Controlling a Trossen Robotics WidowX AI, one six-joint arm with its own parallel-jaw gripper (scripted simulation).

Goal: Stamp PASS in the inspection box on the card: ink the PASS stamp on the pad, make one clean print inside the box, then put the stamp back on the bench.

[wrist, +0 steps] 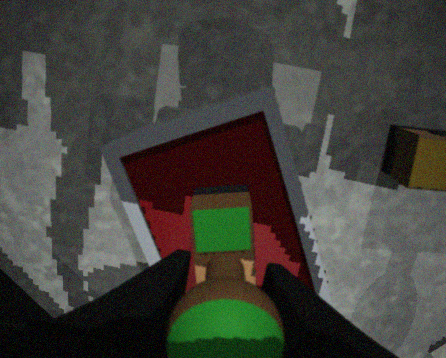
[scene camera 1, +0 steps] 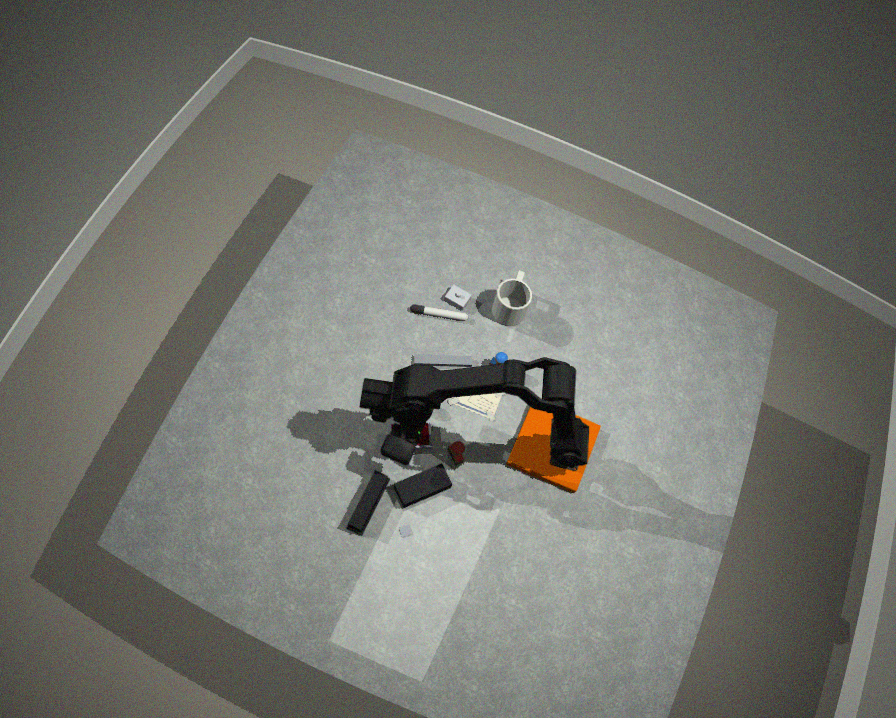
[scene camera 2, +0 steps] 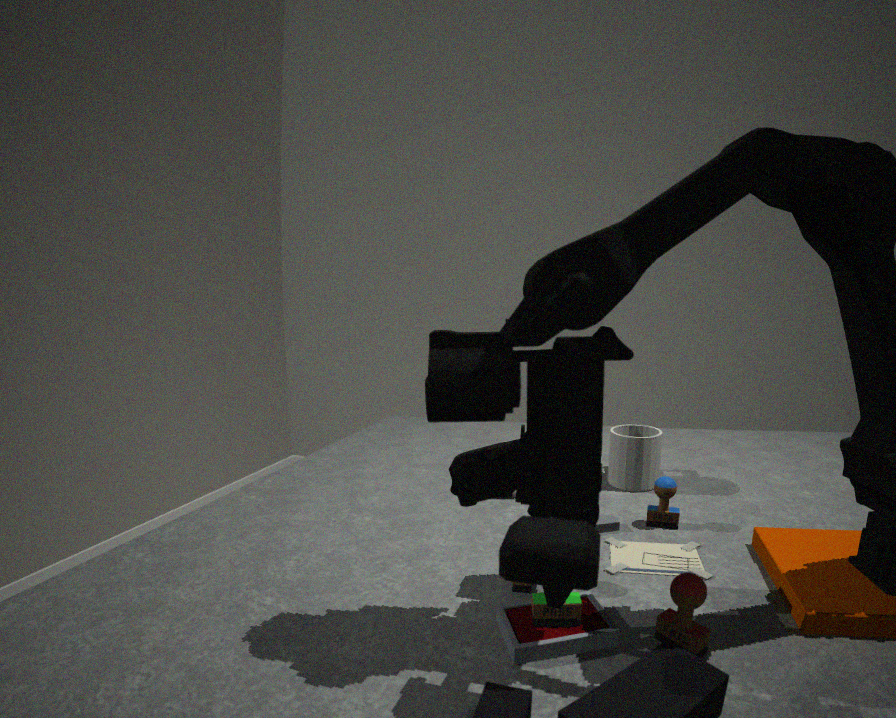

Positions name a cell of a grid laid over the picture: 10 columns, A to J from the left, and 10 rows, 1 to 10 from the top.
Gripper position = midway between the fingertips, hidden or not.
my gripper: wrist F8; scene camera 1 E7; scene camera 2 G9
